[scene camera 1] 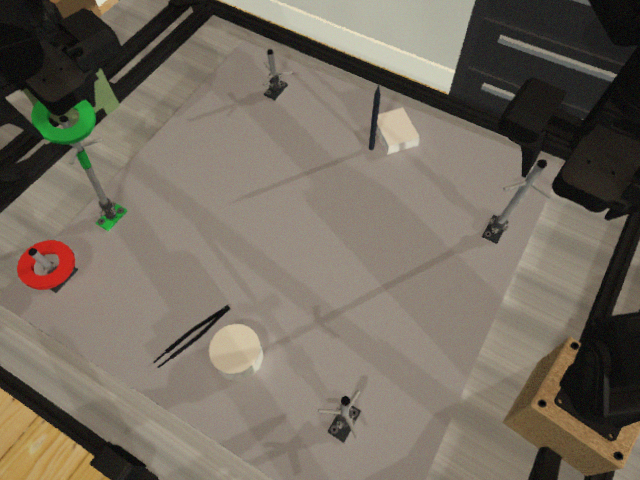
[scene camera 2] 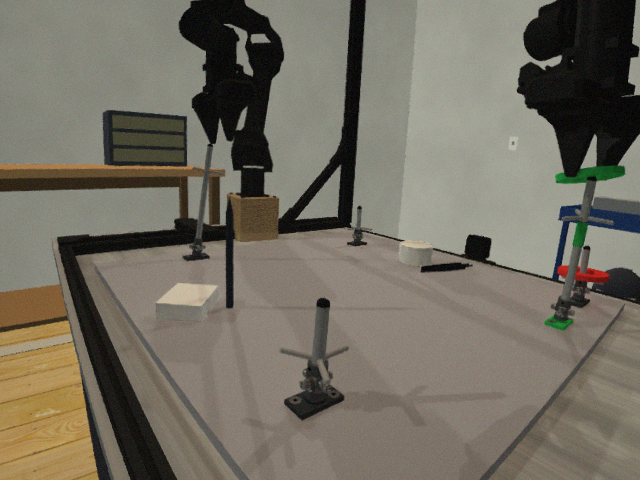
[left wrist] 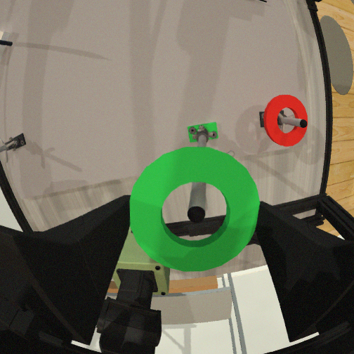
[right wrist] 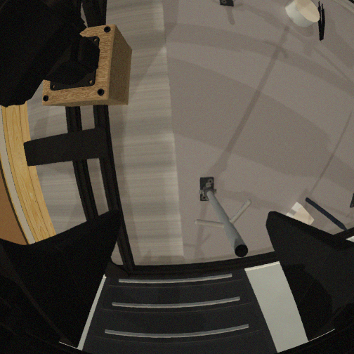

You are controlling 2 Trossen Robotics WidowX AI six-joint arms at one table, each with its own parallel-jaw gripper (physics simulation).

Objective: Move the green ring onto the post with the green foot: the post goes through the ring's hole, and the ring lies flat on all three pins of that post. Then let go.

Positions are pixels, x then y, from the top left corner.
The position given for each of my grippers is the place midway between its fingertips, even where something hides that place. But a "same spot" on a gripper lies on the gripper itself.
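Scene:
My left gripper: visible in scene camera 1, in scene camera 2 [586,178] and in the left wrist view; it is out of frame in the right wrist view. On my left gripper, [scene camera 1: 20,121] and [left wrist: 322,236] are the same spot. My right gripper: visible in scene camera 1 [564,194], in scene camera 2 [220,142] and in the right wrist view [195,219]; it is out of frame in the left wrist view. On a green-footed post, [scene camera 1: 105,203] and [scene camera 2: 561,296] are the same spot.

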